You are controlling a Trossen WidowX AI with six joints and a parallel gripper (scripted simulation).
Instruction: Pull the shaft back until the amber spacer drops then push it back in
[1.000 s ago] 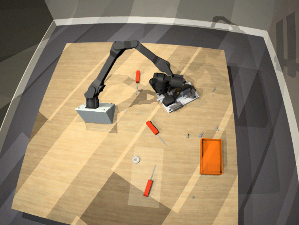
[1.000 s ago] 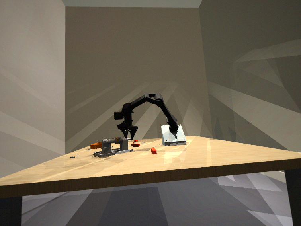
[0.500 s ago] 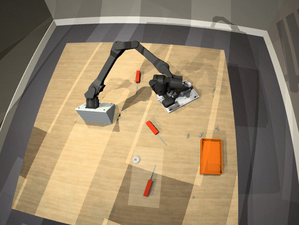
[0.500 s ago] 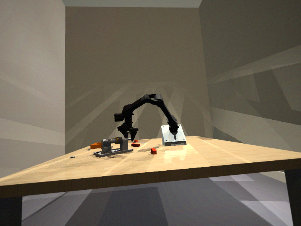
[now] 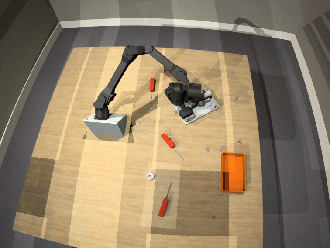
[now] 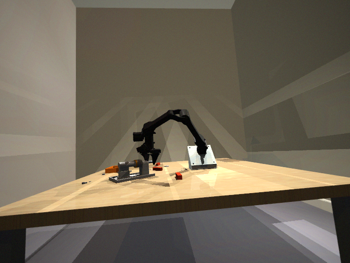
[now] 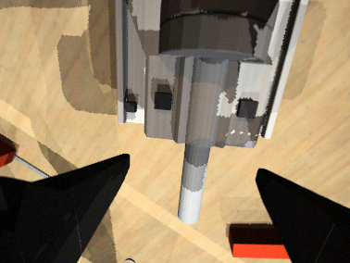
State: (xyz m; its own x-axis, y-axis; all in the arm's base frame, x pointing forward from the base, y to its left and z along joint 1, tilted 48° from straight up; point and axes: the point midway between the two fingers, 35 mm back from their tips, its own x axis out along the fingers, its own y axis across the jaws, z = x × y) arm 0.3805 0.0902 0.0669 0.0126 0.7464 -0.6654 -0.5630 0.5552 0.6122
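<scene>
My gripper tip is 4 cm short of the grey shaft, 3 cm to the right of it and 2 cm below it. Also, from my gripper tip: orange tray: 30 cm ahead, 31 cm to the right, 5 cm below; amber spacer: 9 cm ahead, 6 cm to the left, 2 cm above.
</scene>
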